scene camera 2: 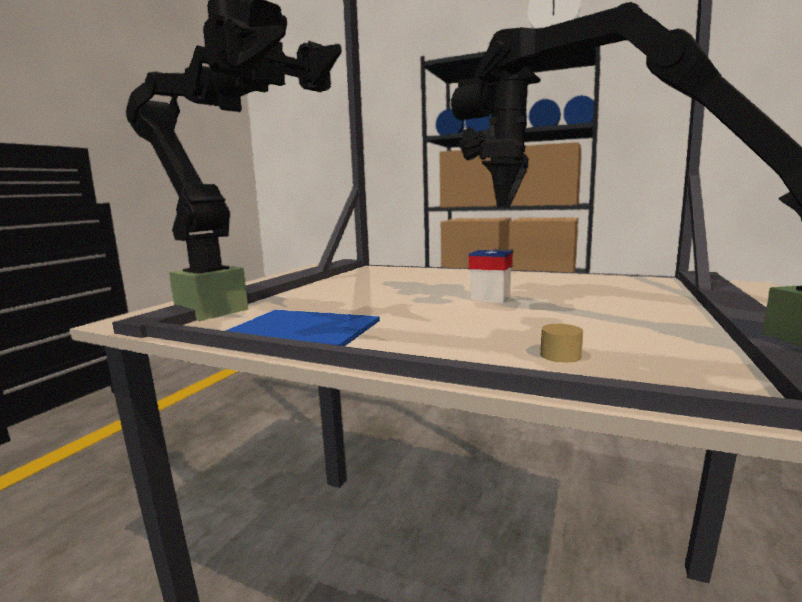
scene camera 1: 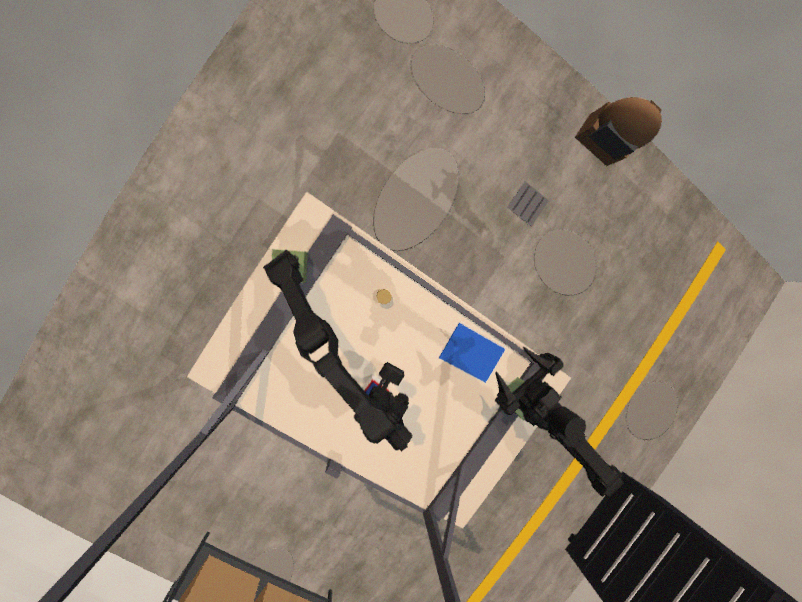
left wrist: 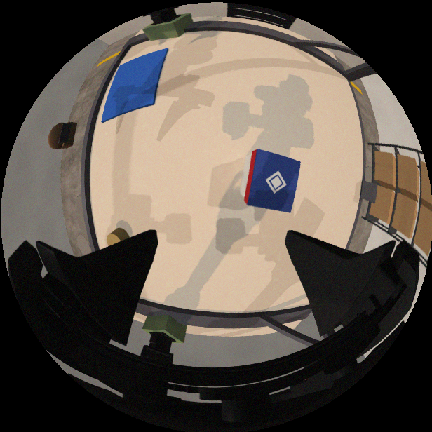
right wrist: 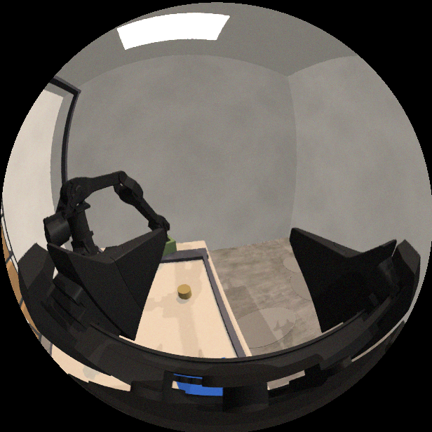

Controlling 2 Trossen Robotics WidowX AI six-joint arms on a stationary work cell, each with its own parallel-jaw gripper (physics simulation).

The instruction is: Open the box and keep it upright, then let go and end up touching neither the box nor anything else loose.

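Places are measured from the left arm's base along level axes (x right, y back, z down), in centimetres.
Pixels of known places: left gripper, between the fingertips: (scene camera 2: pixel 503 207) (scene camera 1: pixel 379 384); right gripper, between the fingertips: (scene camera 2: pixel 313 39) (scene camera 1: pixel 510 359); left arm's base, origin of its link: (scene camera 1: pixel 287 266); right arm's base, origin of its link: (scene camera 2: pixel 206 269) (scene camera 1: pixel 526 402).
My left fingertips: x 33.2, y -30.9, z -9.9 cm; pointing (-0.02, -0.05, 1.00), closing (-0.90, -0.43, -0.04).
Note:
For each thing: its middle in the pictures, then the offset to it from my left fingertips.
- blue flat panel, middle of its body: (scene camera 2: pixel 302 326) (scene camera 1: pixel 472 353) dx -6.5, dy -35.3, dz +17.6 cm
- gold cylinder, middle of its body: (scene camera 2: pixel 561 342) (scene camera 1: pixel 383 296) dx -25.4, dy -0.6, dz +16.3 cm
The box (scene camera 1: pixel 372 387) (scene camera 2: pixel 490 278) (left wrist: pixel 274 195) stands upright on the table, with a white body and a lid that is red at the side and blue on top with a white diamond mark. The lid sits on it, shut. In scene camera 1 the left arm hides most of the box. My left gripper (scene camera 2: pixel 505 202) (left wrist: pixel 223 237) is open and empty, pointing down above the box without touching it. In the left wrist view the box lies beyond the fingertips, to the right of the middle. My right gripper (scene camera 1: pixel 511 362) (right wrist: pixel 229 234) is open and empty, raised high and away from the box.
A blue flat panel (scene camera 1: pixel 471 353) (scene camera 2: pixel 304 325) (left wrist: pixel 137 85) lies on the table near the right arm's base. A gold cylinder (scene camera 1: pixel 383 296) (scene camera 2: pixel 561 343) (left wrist: pixel 117 237) (right wrist: pixel 184 291) stands near a table edge. Dark rails border the table, and frame posts (scene camera 2: pixel 356 129) rise from it.

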